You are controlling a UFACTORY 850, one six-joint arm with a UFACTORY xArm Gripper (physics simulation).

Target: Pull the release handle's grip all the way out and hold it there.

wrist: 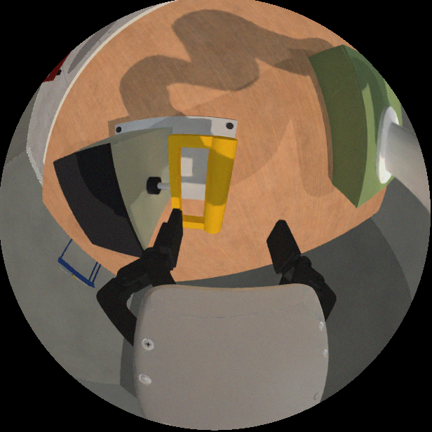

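The release handle's yellow grip (220,182) is a rectangular frame with a thick rounded bar on its right side, in the middle of the wrist view. A thin rod with a black collar (154,185) joins it to a grey-green housing with a black top (102,175) on its left. A light metal base plate (202,125) with dark bolts lies under them. My gripper (229,226) is wide open and empty. Its left fingertip overlaps the lower left corner of the yellow grip in view; whether they touch I cannot tell. Its right fingertip is to the right of the grip, apart from it.
A green block (345,125) with a pale arm base (390,145) stands at the right on the wooden table top (270,115). A blue frame (76,272) is beyond the table's edge at lower left. A red object (54,71) shows at upper left. Arm shadows cross the table.
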